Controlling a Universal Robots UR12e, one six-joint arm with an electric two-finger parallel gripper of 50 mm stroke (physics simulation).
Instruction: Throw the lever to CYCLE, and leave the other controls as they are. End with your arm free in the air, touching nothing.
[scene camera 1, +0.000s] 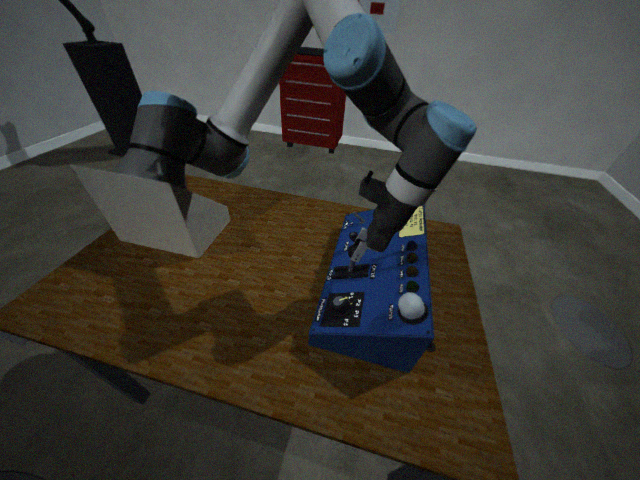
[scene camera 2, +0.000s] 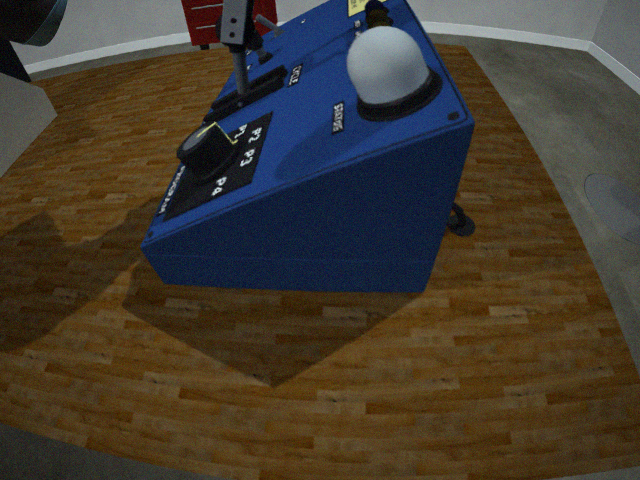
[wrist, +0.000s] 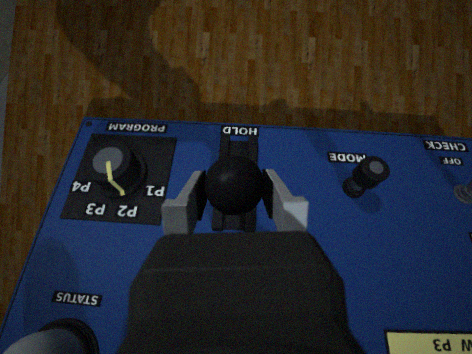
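Seen in the pictures: gripper, between the fingertips: (scene camera 1: 355, 254) (scene camera 2: 236, 35) (wrist: 234, 184); arm's base, origin of its link: (scene camera 1: 151, 185).
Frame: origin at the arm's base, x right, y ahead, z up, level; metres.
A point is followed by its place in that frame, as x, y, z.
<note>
The lever has a grey stem (scene camera 1: 351, 266) {0.069, 0.650, -0.081} (scene camera 2: 240, 72) {0.068, 0.652, -0.078} and a black ball knob (wrist: 234, 182) {0.061, 0.650, -0.011}. It stands near the middle of its black slot (scene camera 1: 339, 272) {0.056, 0.619, -0.131} (scene camera 2: 273, 80) {0.080, 0.689, -0.085} (wrist: 243, 145) {0.057, 0.611, -0.134}, between the HOLD label (scene camera 1: 329, 274) {0.061, 0.591, -0.144} (wrist: 240, 130) {0.061, 0.593, -0.143} and the CYCLE label (scene camera 1: 373, 271) {0.062, 0.710, -0.088} (scene camera 2: 294, 75) {0.062, 0.708, -0.089}. My gripper (scene camera 1: 357, 251) {0.062, 0.653, -0.038} (scene camera 2: 235, 32) {0.062, 0.653, -0.038} (wrist: 234, 184) {0.062, 0.653, -0.038} is shut on the ball knob, with one finger on each side of it. The CYCLE label is hidden behind the gripper body in the wrist view.
On the blue console (scene camera 1: 379, 304) {0.170, 0.734, -0.077} (scene camera 2: 310, 232) {0.250, 0.741, -0.125} (wrist: 280, 280) are the PROGRAM knob (scene camera 1: 338, 300) {0.181, 0.639, -0.086} (scene camera 2: 204, 149) {0.199, 0.653, -0.086} (wrist: 112, 165) {0.175, 0.644, -0.084}, the MODE knob (wrist: 372, 171) {-0.054, 0.634, -0.073}, the white STATUS dome (scene camera 1: 412, 306) {0.207, 0.790, -0.004} (scene camera 2: 385, 64) {0.213, 0.789, -0.013} and several dark round parts. A toggle (scene camera 2: 267, 23) {-0.173, 0.632, -0.094} (wrist: 463, 193) {-0.172, 0.648, -0.109} stands beyond the MODE knob.
</note>
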